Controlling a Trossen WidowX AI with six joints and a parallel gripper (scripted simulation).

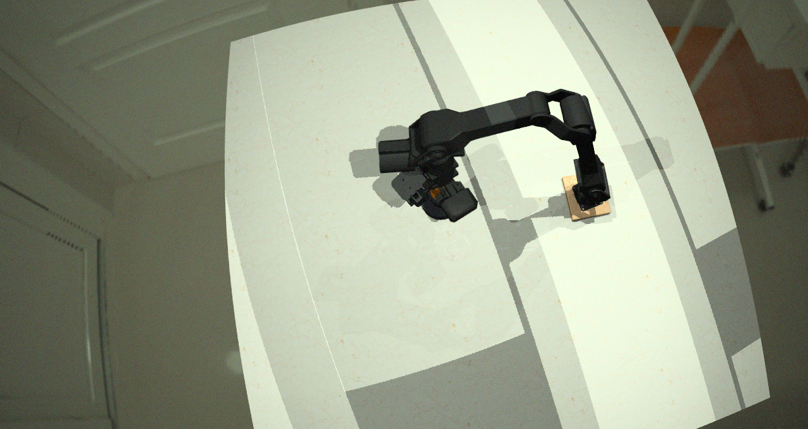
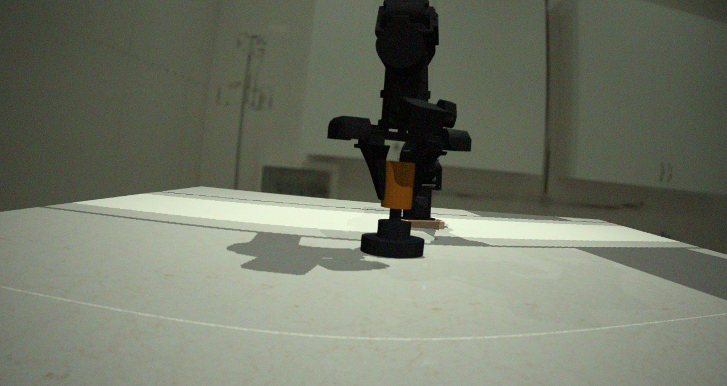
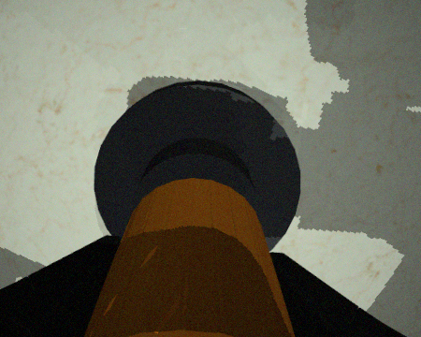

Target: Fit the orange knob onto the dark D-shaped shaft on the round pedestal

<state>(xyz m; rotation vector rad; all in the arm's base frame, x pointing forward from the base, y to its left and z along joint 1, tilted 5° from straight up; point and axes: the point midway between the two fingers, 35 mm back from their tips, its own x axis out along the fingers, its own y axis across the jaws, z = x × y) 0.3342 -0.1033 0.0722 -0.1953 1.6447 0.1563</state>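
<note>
My gripper tip is 2 cm below the orange knob. The rest, counted from my gripper tip: pedestal: 4 cm below.
</note>
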